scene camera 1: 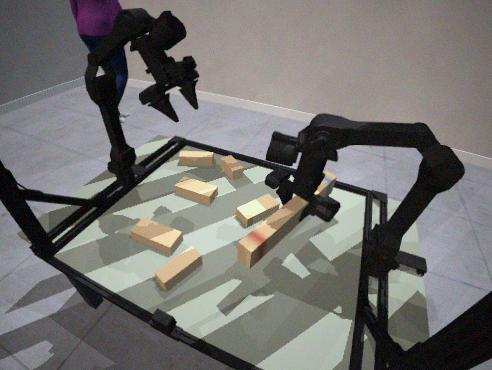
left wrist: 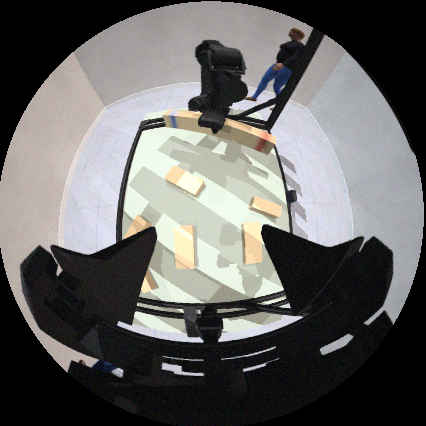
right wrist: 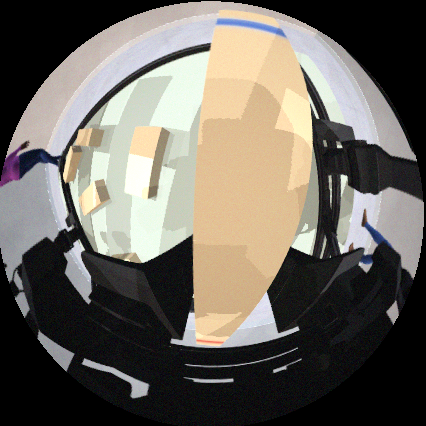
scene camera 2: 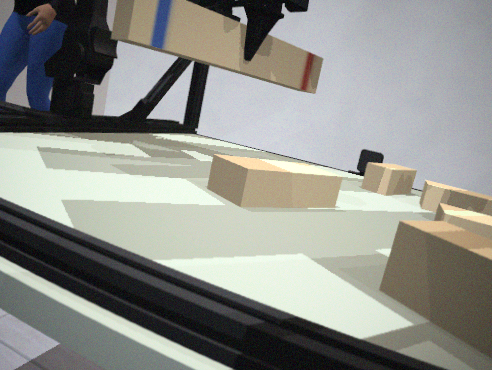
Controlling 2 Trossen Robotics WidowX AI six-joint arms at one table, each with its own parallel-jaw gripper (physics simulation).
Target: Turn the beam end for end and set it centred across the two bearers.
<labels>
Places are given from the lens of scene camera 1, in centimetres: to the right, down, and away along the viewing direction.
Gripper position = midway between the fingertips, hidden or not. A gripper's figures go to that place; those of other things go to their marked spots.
left gripper [scene camera 1: 187,115]: -15, -18, 66
right gripper [scene camera 1: 293,216]: 12, 8, 67
</labels>
